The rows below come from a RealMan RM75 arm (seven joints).
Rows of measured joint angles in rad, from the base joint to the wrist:
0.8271, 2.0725, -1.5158, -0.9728, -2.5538, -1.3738, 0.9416
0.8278, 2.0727, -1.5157, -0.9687, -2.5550, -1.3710, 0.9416
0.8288, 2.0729, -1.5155, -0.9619, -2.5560, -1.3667, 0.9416
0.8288, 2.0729, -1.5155, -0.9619, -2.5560, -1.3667, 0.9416
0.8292, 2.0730, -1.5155, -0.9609, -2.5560, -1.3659, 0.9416
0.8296, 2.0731, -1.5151, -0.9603, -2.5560, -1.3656, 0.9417
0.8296, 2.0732, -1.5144, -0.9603, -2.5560, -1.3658, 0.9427
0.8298, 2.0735, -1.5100, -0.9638, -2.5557, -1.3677, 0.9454
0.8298, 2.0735, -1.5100, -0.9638, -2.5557, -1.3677, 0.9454
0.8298, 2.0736, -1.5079, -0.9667, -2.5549, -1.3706, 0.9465
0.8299, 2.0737, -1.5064, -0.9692, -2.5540, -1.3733, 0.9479
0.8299, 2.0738, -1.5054, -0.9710, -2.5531, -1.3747, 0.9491
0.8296, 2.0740, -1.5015, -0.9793, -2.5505, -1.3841, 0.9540
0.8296, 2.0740, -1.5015, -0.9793, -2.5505, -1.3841, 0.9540
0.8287, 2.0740, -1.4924, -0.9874, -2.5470, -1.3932, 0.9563
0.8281, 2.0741, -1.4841, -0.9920, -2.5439, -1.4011, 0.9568
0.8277, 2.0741, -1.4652, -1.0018, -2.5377, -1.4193, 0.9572
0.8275, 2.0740, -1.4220, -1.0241, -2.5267, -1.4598, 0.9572
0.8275, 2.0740, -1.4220, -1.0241, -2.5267, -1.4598, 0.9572
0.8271, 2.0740, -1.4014, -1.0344, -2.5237, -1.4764, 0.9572
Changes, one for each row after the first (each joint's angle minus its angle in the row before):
0.0007, 0.0002, 0.0001, 0.0041, -0.0012, 0.0028, 0.0000
0.0010, 0.0002, 0.0002, 0.0068, -0.0010, 0.0043, 0.0000
0.0000, 0.0000, 0.0000, 0.0000, 0.0000, 0.0000, 0.0000
0.0004, 0.0001, 0.0000, 0.0010, 0.0000, 0.0008, 0.0000
0.0004, 0.0001, 0.0004, 0.0006, 0.0000, 0.0003, 0.0001
0.0000, 0.0001, 0.0007, 0.0000, 0.0000, -0.0002, 0.0010
0.0002, 0.0003, 0.0044, -0.0035, 0.0003, -0.0019, 0.0027
0.0000, 0.0000, 0.0000, 0.0000, 0.0000, 0.0000, 0.0000
0.0000, 0.0001, 0.0021, -0.0029, 0.0008, -0.0029, 0.0011
0.0001, 0.0001, 0.0015, -0.0025, 0.0009, -0.0027, 0.0014
0.0000, 0.0001, 0.0010, -0.0018, 0.0009, -0.0014, 0.0012
-0.0003, 0.0002, 0.0039, -0.0083, 0.0026, -0.0094, 0.0049
0.0000, 0.0000, 0.0000, 0.0000, 0.0000, 0.0000, 0.0000
-0.0009, 0.0000, 0.0091, -0.0081, 0.0035, -0.0091, 0.0023
-0.0006, 0.0001, 0.0083, -0.0046, 0.0031, -0.0079, 0.0005
-0.0004, 0.0000, 0.0189, -0.0098, 0.0062, -0.0182, 0.0004
-0.0002, -0.0001, 0.0432, -0.0223, 0.0110, -0.0405, 0.0000
0.0000, 0.0000, 0.0000, 0.0000, 0.0000, 0.0000, 0.0000
-0.0004, 0.0000, 0.0206, -0.0103, 0.0030, -0.0166, 0.0000

